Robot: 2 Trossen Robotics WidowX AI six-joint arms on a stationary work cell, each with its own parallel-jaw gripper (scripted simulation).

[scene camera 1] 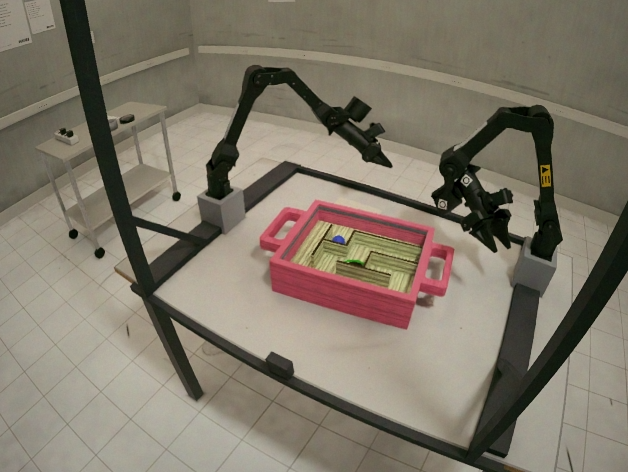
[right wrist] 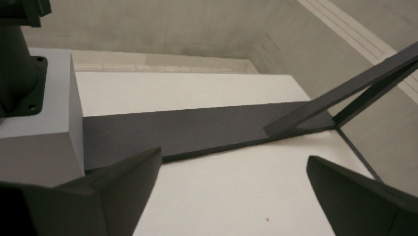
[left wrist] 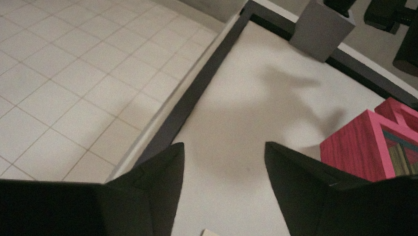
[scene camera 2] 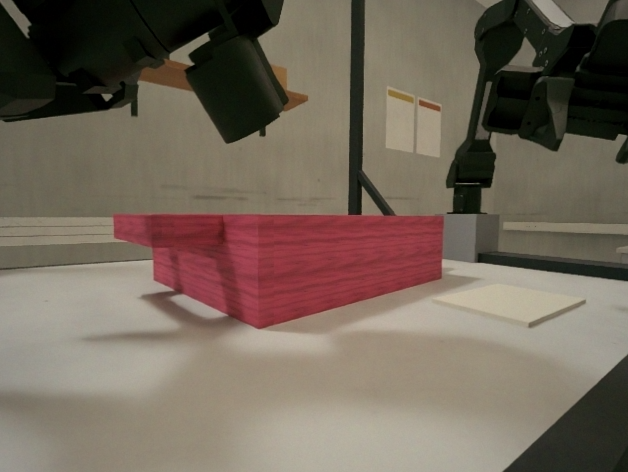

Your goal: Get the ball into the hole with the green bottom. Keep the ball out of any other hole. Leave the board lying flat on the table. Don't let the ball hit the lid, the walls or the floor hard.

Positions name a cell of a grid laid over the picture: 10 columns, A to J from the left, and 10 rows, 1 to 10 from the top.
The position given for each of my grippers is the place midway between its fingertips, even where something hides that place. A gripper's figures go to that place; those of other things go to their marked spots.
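Labels:
My left gripper (scene camera 1: G4): 1.22 m from the lens. For my right gripper (scene camera 1: I6), it is 0.94 m from the lens.

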